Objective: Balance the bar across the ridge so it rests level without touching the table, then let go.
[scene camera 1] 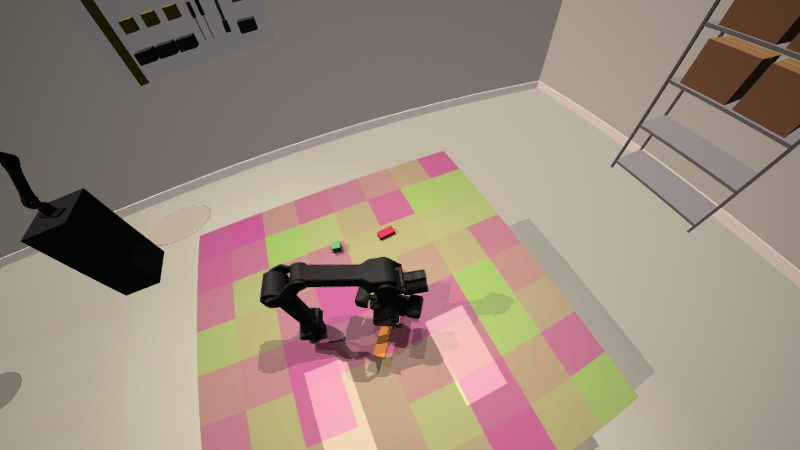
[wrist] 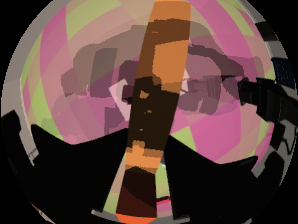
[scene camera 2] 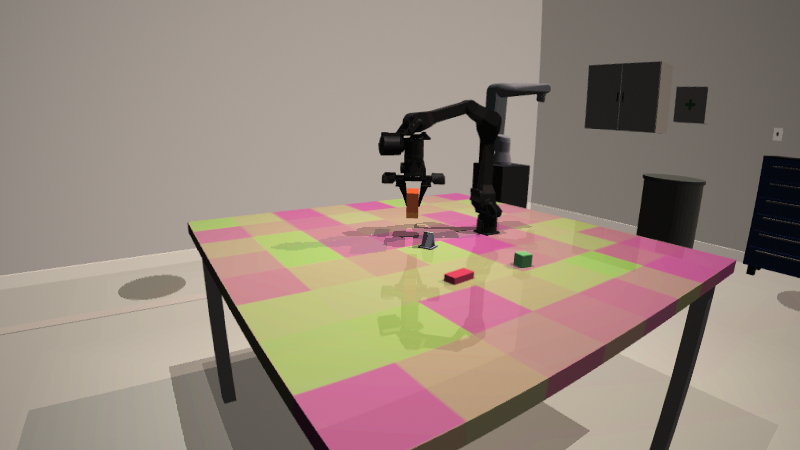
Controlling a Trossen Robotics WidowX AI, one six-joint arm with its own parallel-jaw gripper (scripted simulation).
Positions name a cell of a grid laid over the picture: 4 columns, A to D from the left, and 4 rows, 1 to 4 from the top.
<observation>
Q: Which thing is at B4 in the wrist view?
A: My gripper.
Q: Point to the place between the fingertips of my gripper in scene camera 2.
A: C2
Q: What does my gripper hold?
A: An orange bar.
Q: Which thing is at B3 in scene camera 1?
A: My gripper.
</observation>
